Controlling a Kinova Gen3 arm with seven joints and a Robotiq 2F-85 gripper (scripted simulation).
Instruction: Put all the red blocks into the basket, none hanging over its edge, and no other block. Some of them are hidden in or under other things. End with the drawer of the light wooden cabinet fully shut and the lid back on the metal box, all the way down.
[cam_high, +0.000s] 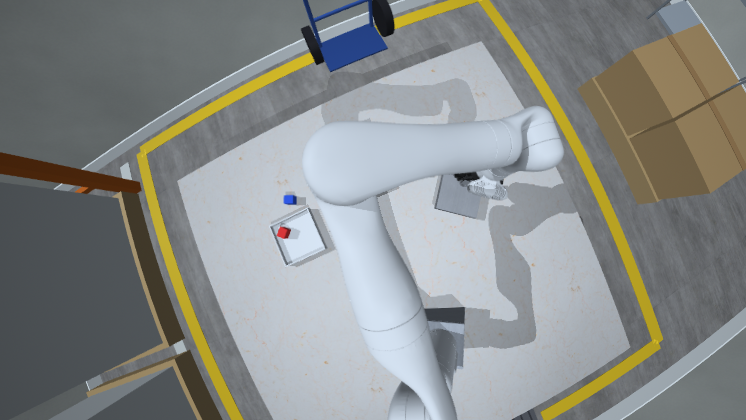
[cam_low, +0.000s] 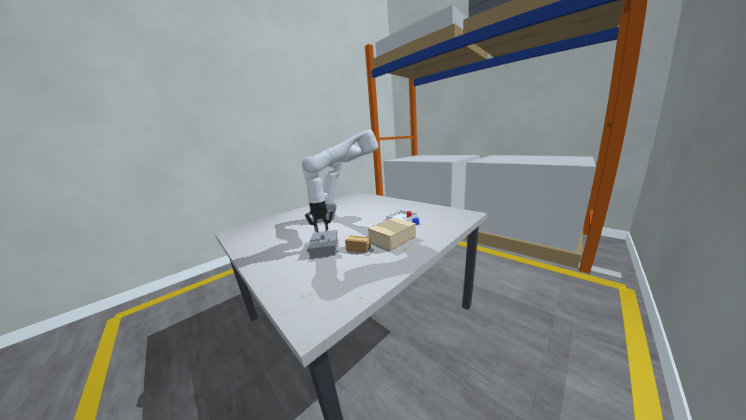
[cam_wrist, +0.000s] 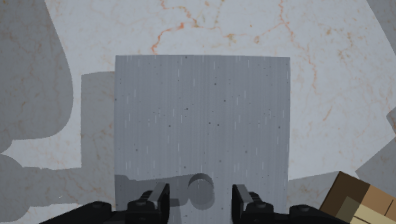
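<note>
The lid lies 6 cm below my hand. Round my hand: light wooden cabinet 25 cm to the left, 24 cm ahead, 7 cm below; then cardboard box 16 cm ahead, 8 cm to the left, 7 cm below; then drawer 25 cm to the left, 23 cm ahead, 7 cm below.
</note>
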